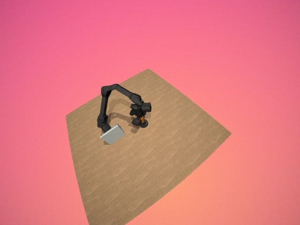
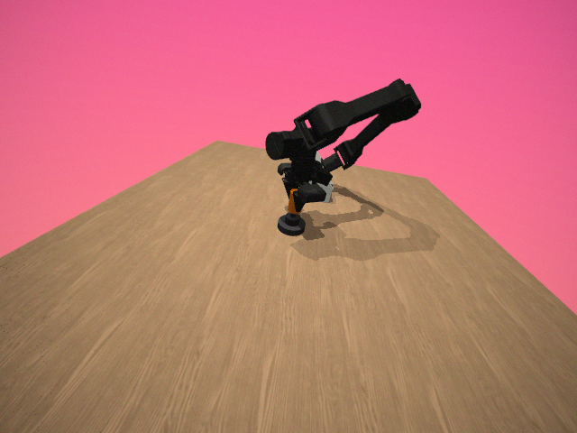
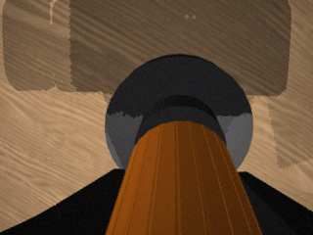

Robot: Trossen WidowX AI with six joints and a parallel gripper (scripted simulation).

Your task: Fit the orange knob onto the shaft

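The orange knob lies 20 mm above my gripper tip. Round my gripper tip: dark round pedestal: 40 mm below.
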